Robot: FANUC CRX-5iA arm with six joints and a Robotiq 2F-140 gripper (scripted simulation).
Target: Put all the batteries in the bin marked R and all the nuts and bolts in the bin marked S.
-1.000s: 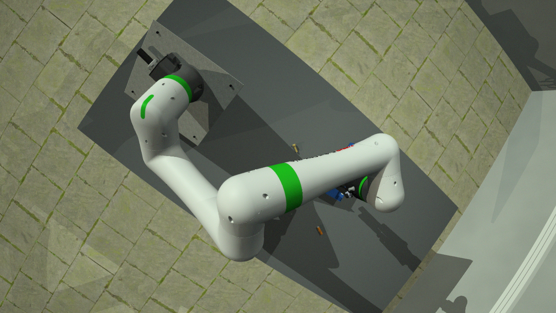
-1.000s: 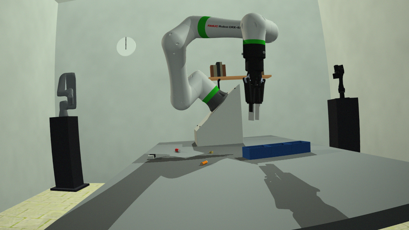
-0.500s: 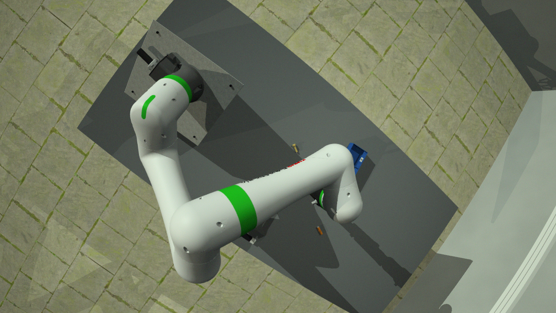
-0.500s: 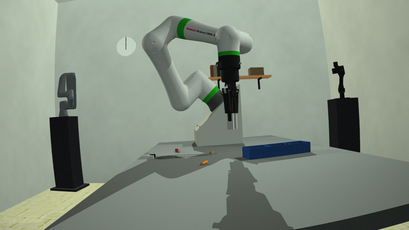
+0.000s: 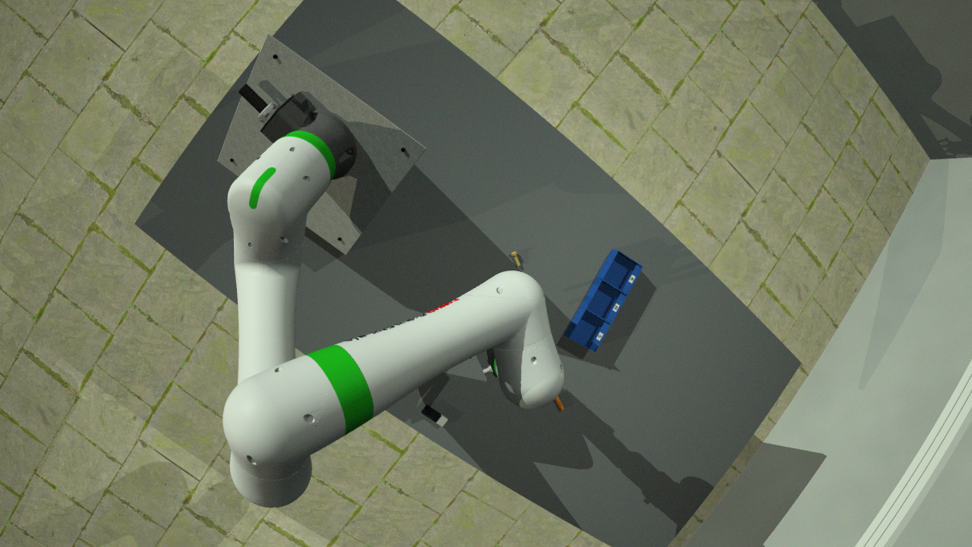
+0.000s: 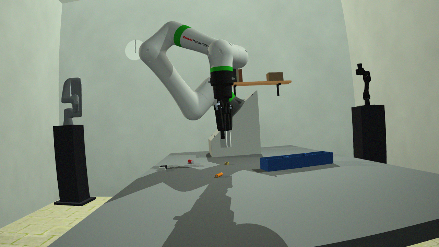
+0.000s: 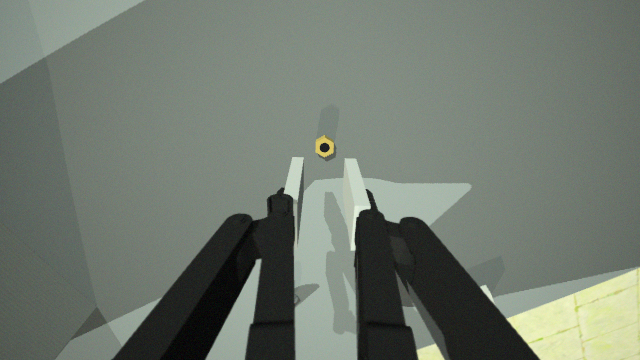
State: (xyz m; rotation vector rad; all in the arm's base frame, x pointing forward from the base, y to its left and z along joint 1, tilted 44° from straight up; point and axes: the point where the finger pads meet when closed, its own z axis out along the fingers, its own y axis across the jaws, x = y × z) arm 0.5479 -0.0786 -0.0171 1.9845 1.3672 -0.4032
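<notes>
The brass nut lies 100 mm below my hand. From my hand the other things lie so: red battery: 120 mm behind, 170 mm to the right, 100 mm below; then yellow bolt: 50 mm behind, 180 mm to the left, 100 mm below; then black-and-white battery: 90 mm ahead, 250 mm to the right, 100 mm below.
</notes>
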